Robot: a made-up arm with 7 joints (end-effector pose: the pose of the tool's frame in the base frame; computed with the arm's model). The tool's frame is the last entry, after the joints. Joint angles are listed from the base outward.
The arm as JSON. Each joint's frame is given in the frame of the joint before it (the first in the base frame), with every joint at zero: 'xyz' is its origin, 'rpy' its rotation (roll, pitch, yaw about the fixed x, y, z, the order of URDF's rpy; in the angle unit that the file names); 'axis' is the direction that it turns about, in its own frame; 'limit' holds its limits. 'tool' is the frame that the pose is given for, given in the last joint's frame.
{
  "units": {
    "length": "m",
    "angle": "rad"
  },
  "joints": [
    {
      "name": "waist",
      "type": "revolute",
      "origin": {
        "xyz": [
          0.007,
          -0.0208,
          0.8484
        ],
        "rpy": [
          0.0,
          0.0,
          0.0
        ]
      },
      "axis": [
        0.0,
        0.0,
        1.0
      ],
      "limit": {
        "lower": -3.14,
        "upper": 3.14
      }
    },
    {
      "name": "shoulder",
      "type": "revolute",
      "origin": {
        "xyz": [
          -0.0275,
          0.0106,
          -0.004
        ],
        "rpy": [
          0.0,
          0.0,
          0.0
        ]
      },
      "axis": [
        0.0,
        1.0,
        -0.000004
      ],
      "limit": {
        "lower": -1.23,
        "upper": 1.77
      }
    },
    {
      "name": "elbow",
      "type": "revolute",
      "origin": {
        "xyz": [
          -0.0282,
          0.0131,
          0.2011
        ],
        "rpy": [
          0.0,
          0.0,
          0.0
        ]
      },
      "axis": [
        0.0,
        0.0,
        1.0
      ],
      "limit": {
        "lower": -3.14,
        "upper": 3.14
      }
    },
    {
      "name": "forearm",
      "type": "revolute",
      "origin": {
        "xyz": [
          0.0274,
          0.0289,
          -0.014
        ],
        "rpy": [
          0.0,
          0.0,
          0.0
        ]
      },
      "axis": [
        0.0,
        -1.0,
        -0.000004
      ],
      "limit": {
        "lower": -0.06,
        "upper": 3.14
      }
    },
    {
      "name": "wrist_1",
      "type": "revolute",
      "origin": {
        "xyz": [
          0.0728,
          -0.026,
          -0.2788
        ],
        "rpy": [
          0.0,
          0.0,
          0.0
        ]
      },
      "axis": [
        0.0,
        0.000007,
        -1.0
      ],
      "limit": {
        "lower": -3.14,
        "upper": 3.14
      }
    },
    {
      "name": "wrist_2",
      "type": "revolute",
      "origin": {
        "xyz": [
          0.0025,
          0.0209,
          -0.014
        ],
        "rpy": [
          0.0,
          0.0,
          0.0
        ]
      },
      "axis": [
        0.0,
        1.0,
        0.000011
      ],
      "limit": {
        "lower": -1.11,
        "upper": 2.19
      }
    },
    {
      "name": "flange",
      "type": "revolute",
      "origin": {
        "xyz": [
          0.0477,
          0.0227,
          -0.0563
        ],
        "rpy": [
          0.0,
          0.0,
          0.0
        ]
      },
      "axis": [
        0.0,
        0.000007,
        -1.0
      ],
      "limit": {
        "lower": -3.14,
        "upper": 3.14
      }
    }
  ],
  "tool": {
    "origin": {
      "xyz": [
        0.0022,
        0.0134,
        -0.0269
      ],
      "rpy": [
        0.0,
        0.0,
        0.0
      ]
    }
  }
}
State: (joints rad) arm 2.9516 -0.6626 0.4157 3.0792 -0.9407 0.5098 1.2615
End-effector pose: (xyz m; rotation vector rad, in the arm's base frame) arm 0.4047 -0.1636 1.2814 2.8566 0.8983 -0.3670
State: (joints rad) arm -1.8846 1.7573 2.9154 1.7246 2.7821 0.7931 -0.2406
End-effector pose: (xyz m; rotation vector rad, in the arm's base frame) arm 0.0282 -0.4484 1.1691 -2.1134 -0.5539 -0.8329
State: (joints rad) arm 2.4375 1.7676 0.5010 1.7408 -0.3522 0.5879 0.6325
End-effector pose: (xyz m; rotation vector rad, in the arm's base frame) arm -0.3320 -0.0820 0.4877 -0.6068 0.5108 2.1165
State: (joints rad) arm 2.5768 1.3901 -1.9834 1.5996 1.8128 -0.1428 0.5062
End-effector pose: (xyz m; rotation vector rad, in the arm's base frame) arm -0.0230 0.3575 1.1518 1.6885 -1.2672 -0.0447
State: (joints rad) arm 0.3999 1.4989 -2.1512 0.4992 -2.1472 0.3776 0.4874
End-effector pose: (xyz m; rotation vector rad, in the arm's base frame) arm -0.1026 -0.2434 0.9916 -1.2970 1.7225 0.2157
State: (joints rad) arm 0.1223 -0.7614 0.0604 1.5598 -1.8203 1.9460 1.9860
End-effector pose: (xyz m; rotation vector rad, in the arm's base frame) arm 0.0502 -0.0708 1.2444 -0.6622 -2.0248 -2.2238
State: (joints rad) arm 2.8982 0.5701 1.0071 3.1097 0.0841 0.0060 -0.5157
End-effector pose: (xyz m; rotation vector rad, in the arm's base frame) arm -0.1619 0.0385 1.3861 2.7845 0.4803 0.8057
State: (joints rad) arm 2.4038 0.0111 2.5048 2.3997 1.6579 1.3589 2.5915
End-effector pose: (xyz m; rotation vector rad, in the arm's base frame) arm 0.1316 -0.2462 1.3748 -2.3825 -0.3820 1.9284
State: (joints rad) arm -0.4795 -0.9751 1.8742 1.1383 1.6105 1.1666 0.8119
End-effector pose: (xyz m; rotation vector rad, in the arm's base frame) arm -0.0328 0.4663 0.7550 0.2563 0.3942 -0.1623
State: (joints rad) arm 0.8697 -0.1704 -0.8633 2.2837 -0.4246 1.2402 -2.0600
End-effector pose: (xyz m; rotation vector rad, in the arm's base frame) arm 0.2016 -0.0901 1.2837 -1.2847 -0.3550 1.6257
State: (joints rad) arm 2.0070 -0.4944 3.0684 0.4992 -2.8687 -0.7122 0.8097
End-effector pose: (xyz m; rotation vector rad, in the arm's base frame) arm 0.0120 -0.1580 0.6661 0.6889 -0.2037 0.8127
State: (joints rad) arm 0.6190 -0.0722 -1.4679 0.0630 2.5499 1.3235 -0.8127
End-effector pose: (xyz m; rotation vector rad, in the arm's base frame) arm 0.0921 -0.1871 0.6904 1.5789 -0.9119 -2.0413
